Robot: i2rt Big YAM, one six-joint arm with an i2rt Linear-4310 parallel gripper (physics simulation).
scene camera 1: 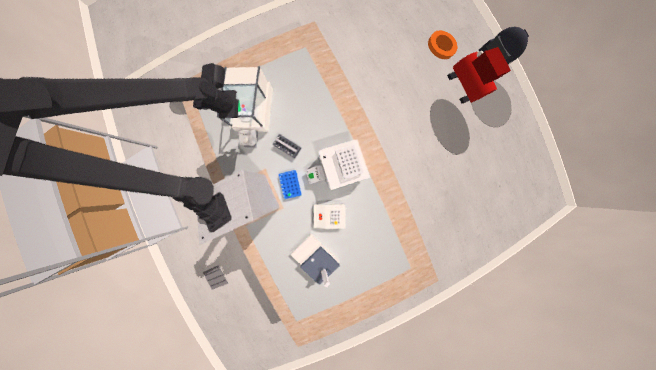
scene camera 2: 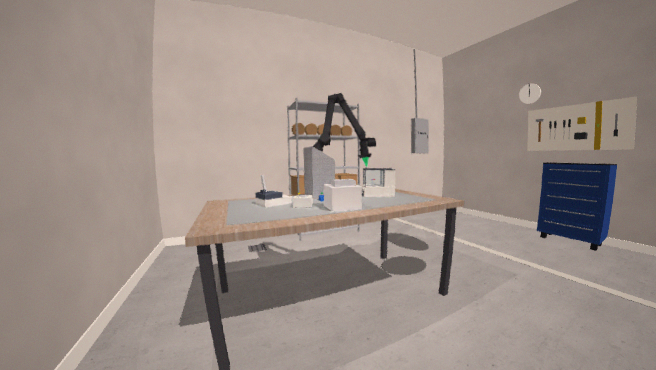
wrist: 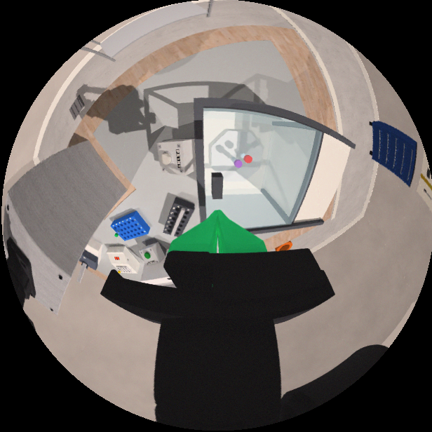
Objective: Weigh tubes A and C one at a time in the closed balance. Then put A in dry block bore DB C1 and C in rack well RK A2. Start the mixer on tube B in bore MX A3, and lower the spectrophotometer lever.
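Frame: origin at the arm's base, x ahead, y left, z up, level; centimetres.
Seen in the pictures: gripper, fingertip midpoint: (scene camera 1: pixel 239 110) (scene camera 2: pixel 366 166); arm's base at its link origin: (scene camera 1: pixel 217 212) (scene camera 2: pixel 315 152).
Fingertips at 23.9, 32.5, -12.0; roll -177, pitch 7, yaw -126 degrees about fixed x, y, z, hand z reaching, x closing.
Offsets run from my fingertips to a thing's top centre, as dx, dy, dz. "spot": to the spot under its first point.
My gripper (scene camera 1: pixel 239 106) (scene camera 2: pixel 366 163) (wrist: pixel 217 214) is shut and empty, its green fingertips above the glass balance {+1.2, +6.0, -0.8} (scene camera 1: pixel 266 110) (scene camera 2: pixel 379 191) (wrist: pixel 326 175), near a black handle (wrist: pixel 217 185). A purple-capped tube (wrist: pixel 238 163) and a red-capped tube (wrist: pixel 248 159) show inside the balance; their letters are not readable. A blue rack {-1.7, -35.4, -20.0} (scene camera 1: pixel 290 184) (wrist: pixel 131 225) holds a green-capped tube {-4.3, -39.5, -17.6} (scene camera 1: pixel 289 194) (wrist: pixel 116 235). A white device with a red button {+5.8, -59.2, -16.0} (scene camera 1: pixel 320 223) (wrist: pixel 117 252) holds a yellow-capped tube {+6.7, -62.9, -14.3} (scene camera 1: pixel 335 223). The dark-topped spectrophotometer {spot: -11.9, -74.9, -15.0} (scene camera 1: pixel 317 264) (scene camera 2: pixel 269 194) has its lever {-11.0, -79.9, -3.0} (scene camera 1: pixel 325 277) (scene camera 2: pixel 263 183) raised.
A PRINT unit {-7.4, -5.3, -15.6} (scene camera 1: pixel 247 137) (wrist: pixel 175 158) stands beside the balance. A black holed block {+7.8, -18.4, -18.2} (scene camera 1: pixel 287 146) (wrist: pixel 179 216) lies near the blue rack. A larger white device {+20.5, -41.3, -6.0} (scene camera 1: pixel 330 175) (scene camera 2: pixel 342 197) has a holed top; a green-button box {+9.7, -38.2, -15.6} (scene camera 1: pixel 313 175) (wrist: pixel 148 254) is beside it. A grey pedestal (scene camera 1: pixel 227 197) (scene camera 2: pixel 319 172) (wrist: pixel 65 190) stands at the edge.
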